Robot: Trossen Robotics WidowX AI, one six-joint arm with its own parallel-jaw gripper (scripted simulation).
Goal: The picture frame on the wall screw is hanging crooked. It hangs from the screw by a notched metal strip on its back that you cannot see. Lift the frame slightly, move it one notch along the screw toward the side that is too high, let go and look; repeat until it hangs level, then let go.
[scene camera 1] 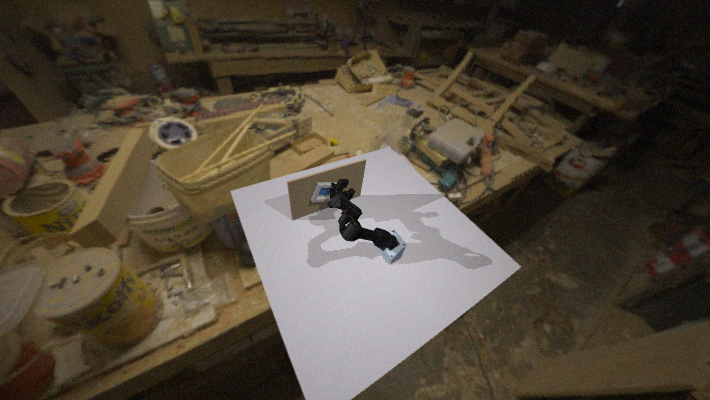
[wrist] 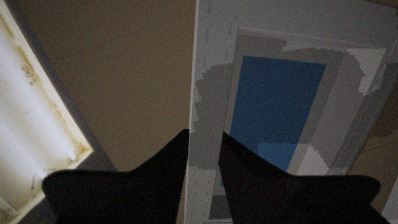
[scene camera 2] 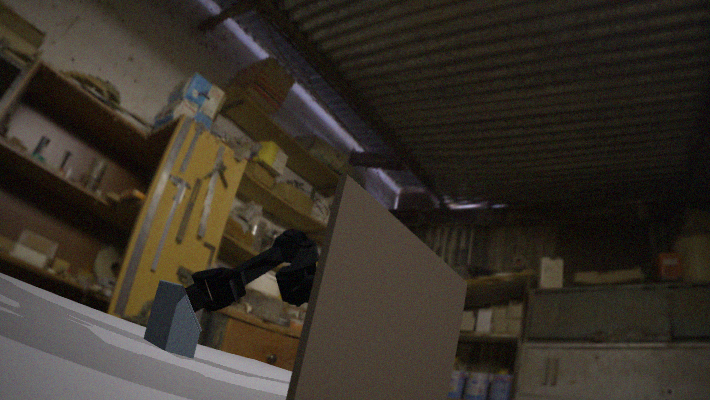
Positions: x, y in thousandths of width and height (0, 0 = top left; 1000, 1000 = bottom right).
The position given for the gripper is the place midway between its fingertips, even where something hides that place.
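Observation:
There's a board (scene camera 2: 542, 774), and you'd find that same board (scene camera 1: 423, 476) in another view, plus the board (wrist: 328, 342) again. A picture frame (wrist: 758, 408) is there too, but scene camera 2 doesn't show the frame, since it's hidden by the board. And the gripper (wrist: 509, 605) is in sight as well.

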